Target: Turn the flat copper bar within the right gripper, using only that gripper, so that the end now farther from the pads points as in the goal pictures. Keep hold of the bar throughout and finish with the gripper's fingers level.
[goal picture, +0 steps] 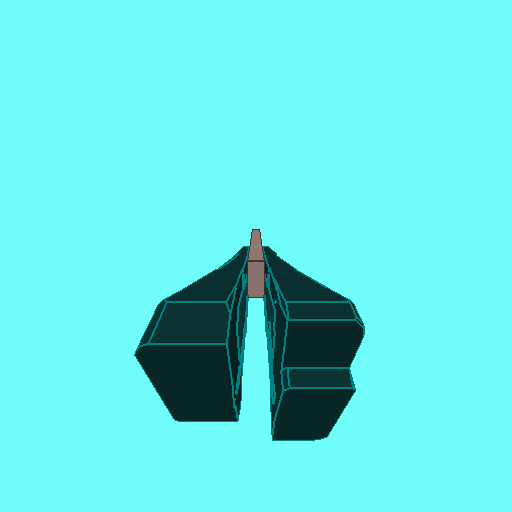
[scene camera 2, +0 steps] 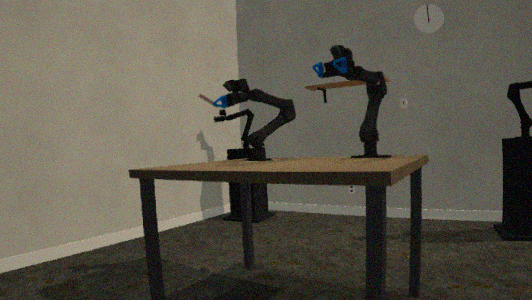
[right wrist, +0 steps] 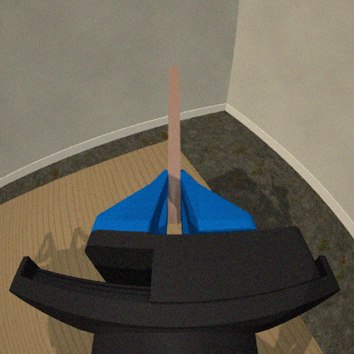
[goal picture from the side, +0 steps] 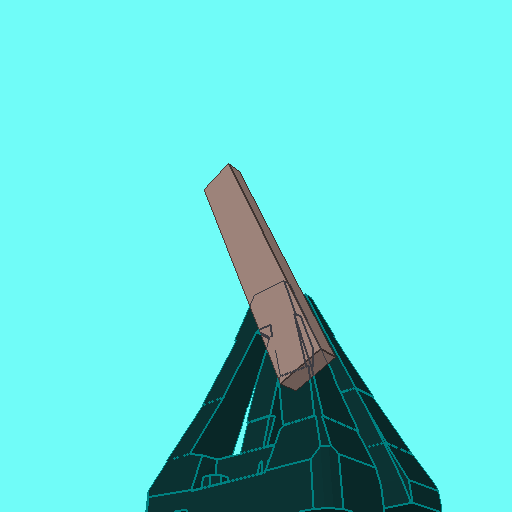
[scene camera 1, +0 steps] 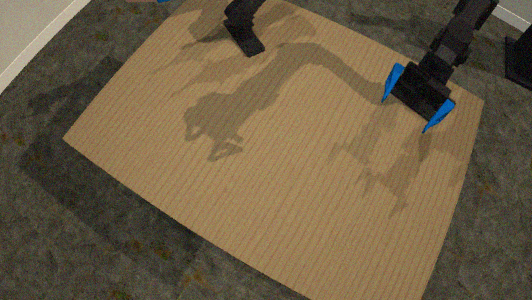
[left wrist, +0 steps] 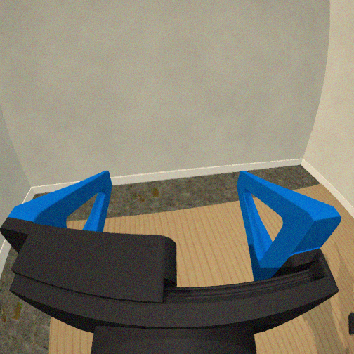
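Where they show: left gripper, fingertip midpoint: (scene camera 2: pixel 322 65) (scene camera 1: pixel 403 116); right gripper, fingertip midpoint: (scene camera 2: pixel 212 104) (scene camera 1: pixel 156 0); left arm's base, origin of the base link: (scene camera 2: pixel 370 157); right arm's base, origin of the base link: (scene camera 2: pixel 258 160) (scene camera 1: pixel 243 36).
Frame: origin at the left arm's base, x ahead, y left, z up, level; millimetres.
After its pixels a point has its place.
Note:
The flat copper bar (scene camera 2: pixel 205 98) @(z 346, x 484, y -681 mm) (right wrist: pixel 173 115) is pinched between the blue fingers of my right gripper (scene camera 2: pixel 215 103) @(z 315, x 442, y -673 mm) (right wrist: pixel 173 177). In scene camera 2 its far end slants up and to the left from the fingertips; the fingers dip slightly to the left. In the right wrist view the bar runs straight up the picture, its near end between the pads. In scene camera 1 a sliver of the bar (scene camera 1: pixel 141 0) @(z 340, x 482, y -681 mm) shows at the top edge, with most of the right gripper out of frame. My left gripper (scene camera 1: pixel 403 117) @(z 402, x 391, y 1 mm) (scene camera 2: pixel 325 67) @(z 402, x 391, y 1 mm) (left wrist: pixel 174 177) is wide open and empty, above the table.
Both arms stand on the wooden table (scene camera 1: pixel 280 200) @(z 0, x 561, y -124 mm) (scene camera 2: pixel 260 175) @(z -14, x 746, y -32 mm). A wooden shelf board (scene camera 2: pixel 335 85) on the grey wall shows behind the left arm. Black pedestals (scene camera 2: pixel 517 190) (scene camera 2: pixel 257 200) with further dark arms stand on the floor behind. Walls meet in a corner beyond the right gripper.

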